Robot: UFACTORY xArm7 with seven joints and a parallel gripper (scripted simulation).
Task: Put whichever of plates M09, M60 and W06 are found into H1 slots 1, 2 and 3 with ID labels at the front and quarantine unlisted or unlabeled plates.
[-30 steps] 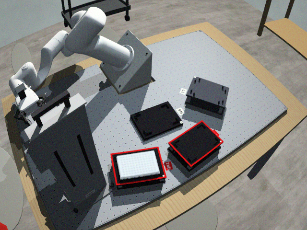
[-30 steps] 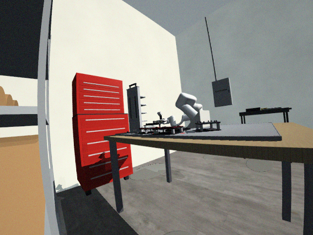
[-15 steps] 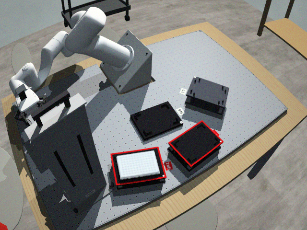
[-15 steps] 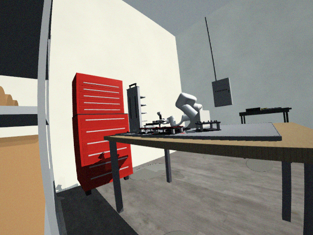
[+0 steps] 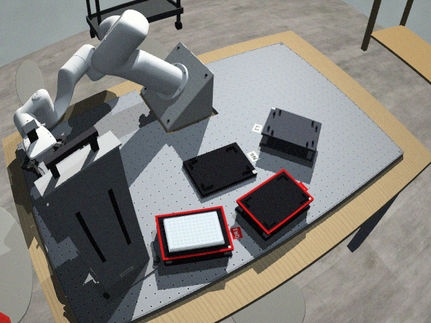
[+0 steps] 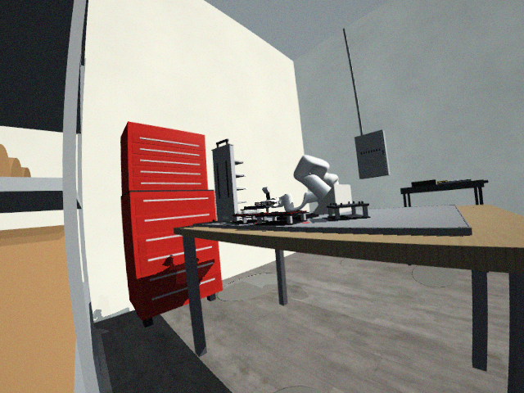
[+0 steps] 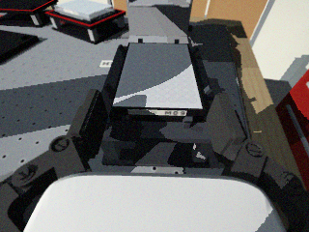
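My gripper is now 70 mm short of the dark-framed plate, 20 mm above it and 10 mm to the right of it. From my hand the other things lie so: plate hotel H1 (330 mm ahead, 120 mm above, 60 mm to the left); white well plate (340 mm ahead, 250 mm to the left, 40 mm below); black nest N6 (420 mm to the left, 200 mm ahead, 80 mm below).
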